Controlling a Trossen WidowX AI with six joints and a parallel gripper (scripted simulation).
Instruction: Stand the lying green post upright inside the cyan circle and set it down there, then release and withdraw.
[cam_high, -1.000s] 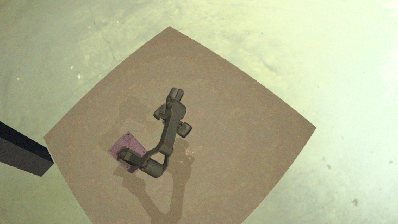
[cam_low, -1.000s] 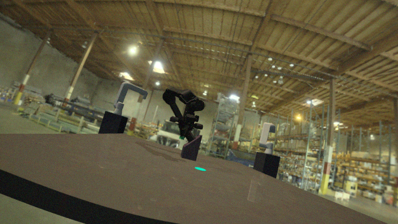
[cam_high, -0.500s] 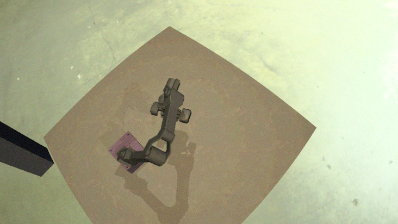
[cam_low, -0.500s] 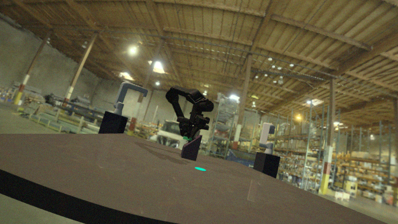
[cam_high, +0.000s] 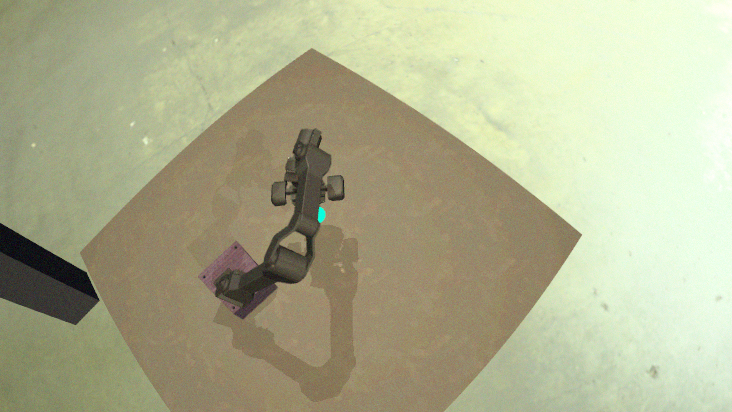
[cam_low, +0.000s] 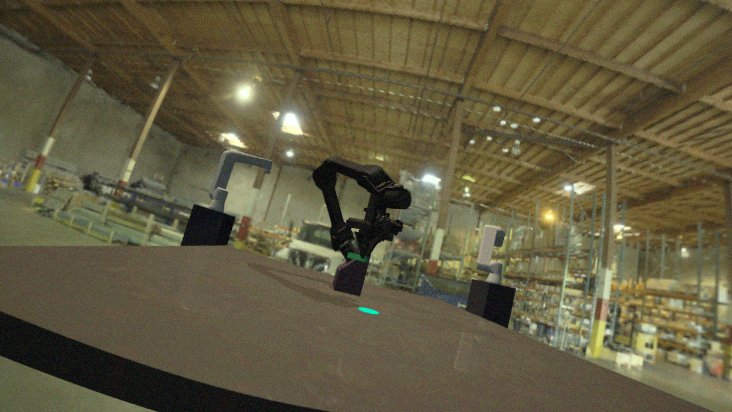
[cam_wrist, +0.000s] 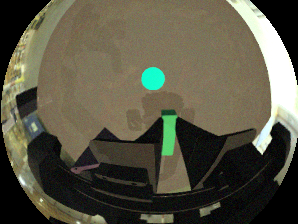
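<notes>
The cyan circle is 1 cm ahead of my gripper tip, 5 cm to the left of it and 14 cm below it. Round my gripper tip: green post 1 cm behind, 2 cm to the right.
</notes>
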